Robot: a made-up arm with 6 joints.
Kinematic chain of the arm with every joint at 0, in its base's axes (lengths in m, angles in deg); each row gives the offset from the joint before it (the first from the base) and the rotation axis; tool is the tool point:
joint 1: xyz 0 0 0.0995 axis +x
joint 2: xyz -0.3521 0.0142 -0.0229 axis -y
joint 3: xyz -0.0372 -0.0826 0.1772 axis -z
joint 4: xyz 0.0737 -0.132 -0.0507 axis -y
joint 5: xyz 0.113 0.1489 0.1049 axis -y
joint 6: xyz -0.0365 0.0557 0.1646 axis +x
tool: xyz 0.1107 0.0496 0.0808
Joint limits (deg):
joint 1: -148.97..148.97
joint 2: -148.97..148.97
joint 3: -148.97..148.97
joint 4: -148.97..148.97
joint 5: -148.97..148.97
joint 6: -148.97..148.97
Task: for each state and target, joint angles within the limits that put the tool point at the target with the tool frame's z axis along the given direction. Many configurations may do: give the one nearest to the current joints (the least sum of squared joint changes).
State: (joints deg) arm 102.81 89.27 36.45 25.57 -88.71 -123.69
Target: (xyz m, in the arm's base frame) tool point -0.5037 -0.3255 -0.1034 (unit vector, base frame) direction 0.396 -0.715 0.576
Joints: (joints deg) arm 91.99 61.57 54.01 25.14 -67.76 -91.37
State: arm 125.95 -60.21 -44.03 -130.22 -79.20 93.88
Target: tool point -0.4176 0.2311 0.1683 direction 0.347 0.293 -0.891
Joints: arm 119.82 -41.41 -15.29 -104.68 -58.57 112.81
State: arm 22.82 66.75 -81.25 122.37 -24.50 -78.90
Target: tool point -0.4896 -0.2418 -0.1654 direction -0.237 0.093 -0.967
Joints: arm 51.60 28.23 -112.19 113.40 23.59 -48.83
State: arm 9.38 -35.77 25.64 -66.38 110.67 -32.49
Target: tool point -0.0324 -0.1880 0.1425 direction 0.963 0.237 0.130
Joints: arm -34.87 -36.00 46.22 -102.95 78.04 -32.87
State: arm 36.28 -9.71 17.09 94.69 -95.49 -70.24
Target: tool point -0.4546 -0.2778 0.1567 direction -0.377 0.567 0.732
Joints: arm 83.81 -0.64 -33.27 105.45 -91.42 -120.27
